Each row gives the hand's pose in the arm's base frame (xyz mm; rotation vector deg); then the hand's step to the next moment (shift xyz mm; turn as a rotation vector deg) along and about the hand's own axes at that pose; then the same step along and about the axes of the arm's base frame.
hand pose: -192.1 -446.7 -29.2 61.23 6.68 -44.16
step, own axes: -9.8 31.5 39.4 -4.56 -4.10 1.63
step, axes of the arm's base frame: 1.6 -19.5 47.5 -6.34 -0.04 -0.23
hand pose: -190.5 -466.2 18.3 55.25 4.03 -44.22
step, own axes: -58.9 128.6 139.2 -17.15 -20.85 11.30
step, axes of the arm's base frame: -1.8 -30.5 196.1 -28.62 -5.87 -1.67
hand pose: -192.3 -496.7 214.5 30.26 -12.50 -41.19
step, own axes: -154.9 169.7 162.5 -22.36 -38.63 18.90
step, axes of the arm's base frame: -77.1 149.1 225.9 -45.35 -16.46 -4.72
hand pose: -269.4 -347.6 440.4 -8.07 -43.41 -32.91
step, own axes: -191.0 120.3 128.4 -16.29 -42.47 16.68
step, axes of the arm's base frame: -124.4 226.3 -27.7 -42.54 -23.06 -2.49
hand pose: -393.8 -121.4 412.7 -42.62 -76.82 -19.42
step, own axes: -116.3 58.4 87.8 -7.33 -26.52 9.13
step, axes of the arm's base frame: -55.9 78.4 -124.0 -24.96 -14.71 1.10
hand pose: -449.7 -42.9 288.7 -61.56 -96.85 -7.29
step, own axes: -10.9 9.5 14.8 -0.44 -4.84 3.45
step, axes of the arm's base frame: -3.8 7.5 -18.9 -5.84 -1.16 0.19
